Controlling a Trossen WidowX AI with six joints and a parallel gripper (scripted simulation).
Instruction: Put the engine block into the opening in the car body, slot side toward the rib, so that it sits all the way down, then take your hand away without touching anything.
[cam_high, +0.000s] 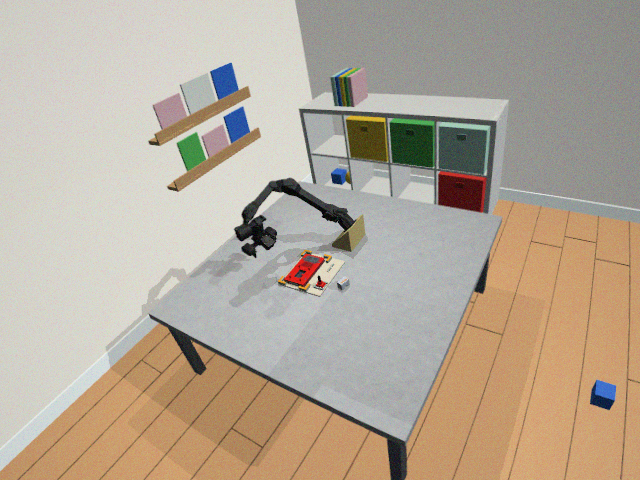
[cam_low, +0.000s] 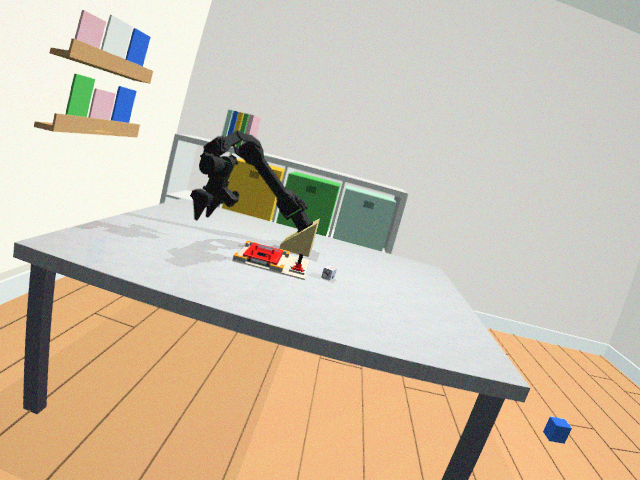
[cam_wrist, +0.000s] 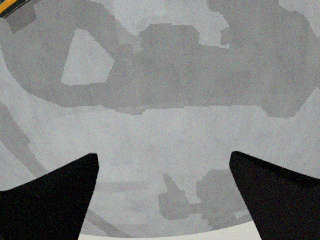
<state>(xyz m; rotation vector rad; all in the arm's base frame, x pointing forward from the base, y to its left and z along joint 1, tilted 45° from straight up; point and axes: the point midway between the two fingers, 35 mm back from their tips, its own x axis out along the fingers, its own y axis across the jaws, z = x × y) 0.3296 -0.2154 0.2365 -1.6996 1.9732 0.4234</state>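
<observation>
The engine block is 44 cm to the left of my gripper tip and 7 cm below it. The rest, counted from my gripper tip: beige base plate: 3 cm behind, 24 cm to the left, 7 cm below.
</observation>
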